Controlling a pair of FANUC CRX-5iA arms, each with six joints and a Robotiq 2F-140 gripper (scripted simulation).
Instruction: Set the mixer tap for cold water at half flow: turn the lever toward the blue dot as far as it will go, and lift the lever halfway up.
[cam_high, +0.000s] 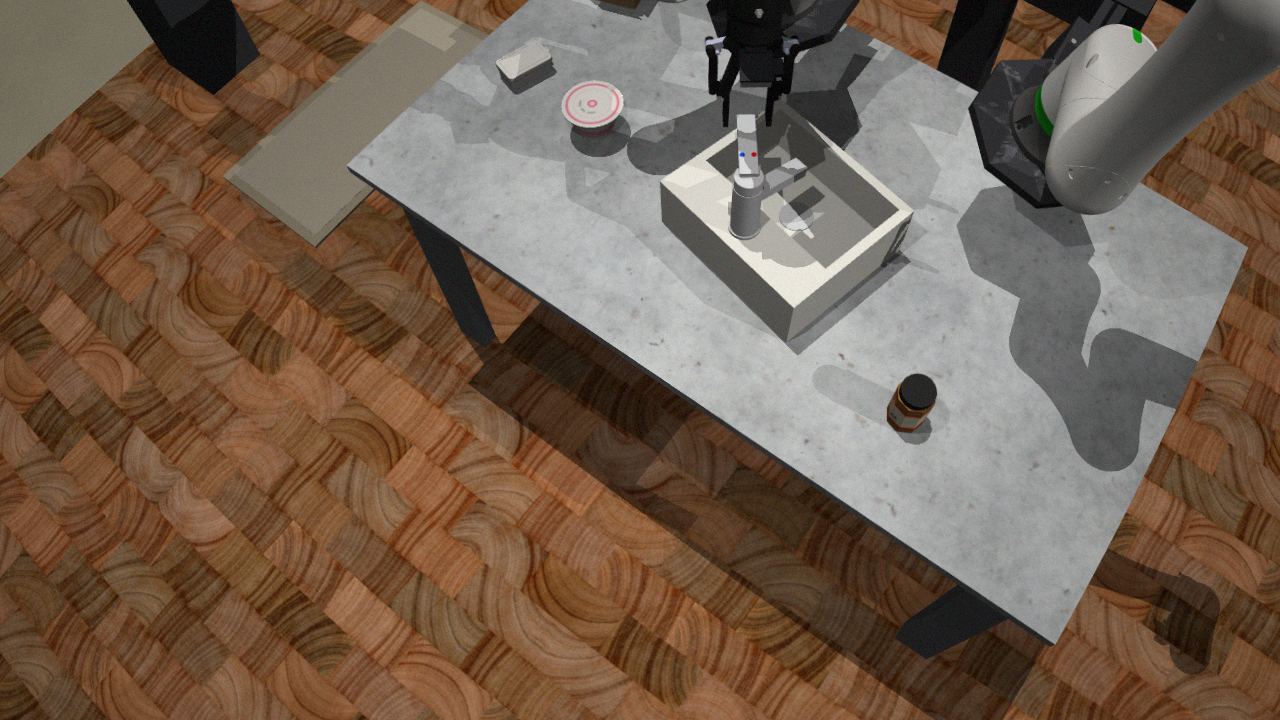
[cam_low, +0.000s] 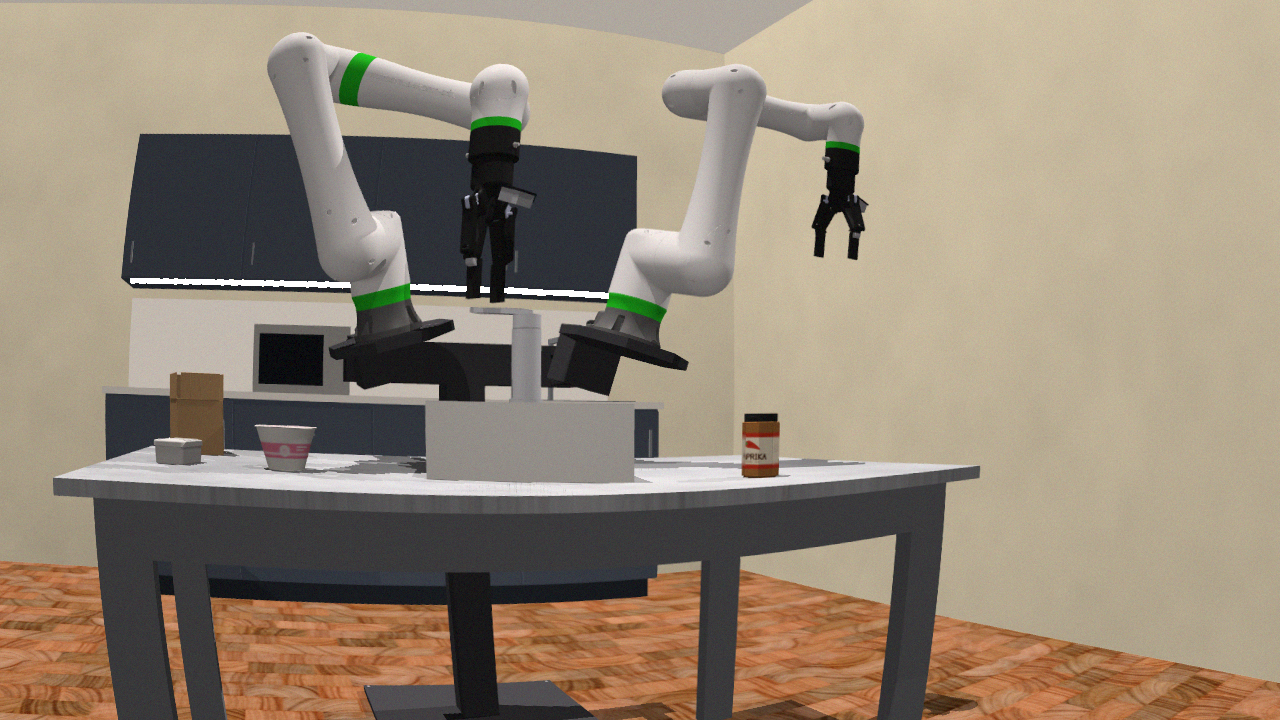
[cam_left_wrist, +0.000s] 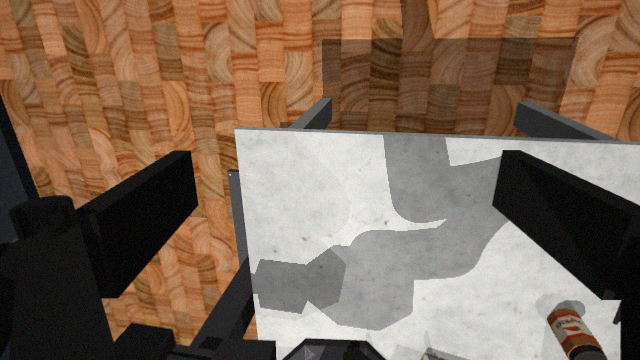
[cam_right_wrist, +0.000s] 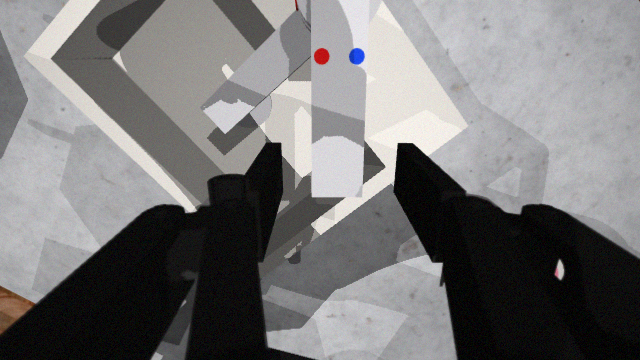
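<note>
The flat lever lies 50 mm below my right hand, 40 mm ahead of it and 30 mm to the left of it. Also, from my right hand: pink-and-white bowl 360 mm to the right, 280 mm below, 40 mm behind; paprika jar 430 mm to the left, 270 mm below, 160 mm ahead; white basin 280 mm below, 80 mm to the left, 40 mm behind.
</note>
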